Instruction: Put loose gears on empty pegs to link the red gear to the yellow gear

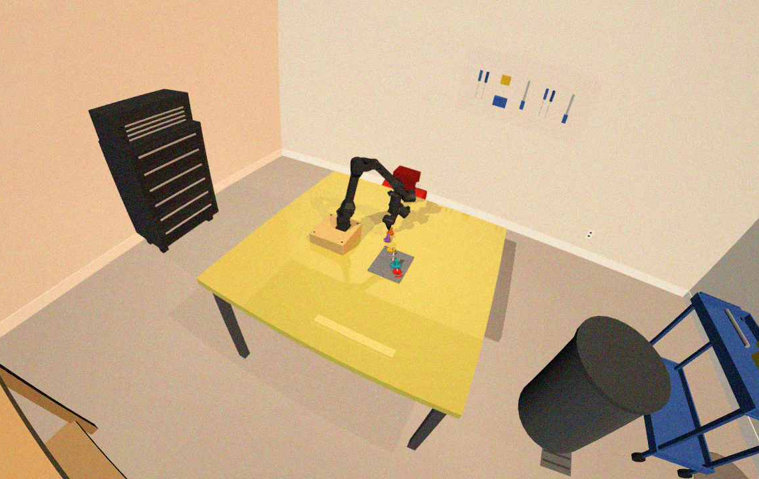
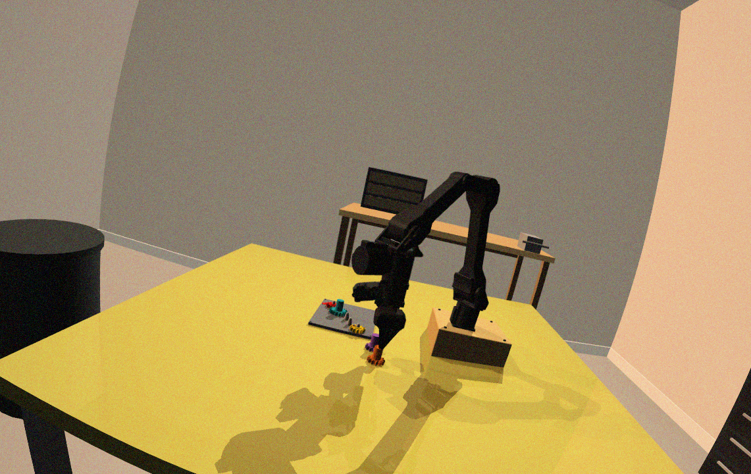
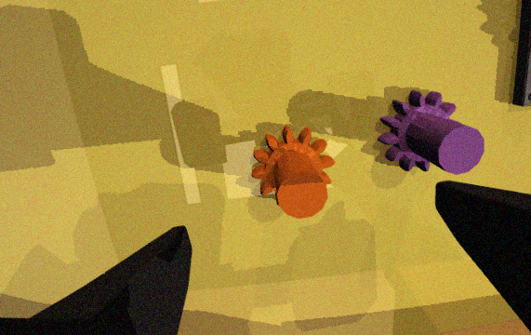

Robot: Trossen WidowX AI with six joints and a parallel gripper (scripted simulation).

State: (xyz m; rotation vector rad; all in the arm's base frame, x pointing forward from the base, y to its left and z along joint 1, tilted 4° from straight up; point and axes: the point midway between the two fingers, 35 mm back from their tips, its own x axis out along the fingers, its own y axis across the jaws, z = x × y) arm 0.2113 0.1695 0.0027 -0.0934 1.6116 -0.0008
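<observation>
My gripper tip is now 4 cm above the orange gear. Round my gripper tip: purple gear: 1 cm ahead, 7 cm to the right, 4 cm below; grey board: 10 cm ahead, 23 cm to the right, 5 cm below; yellow gear: 6 cm ahead, 14 cm to the right, 4 cm below.
</observation>
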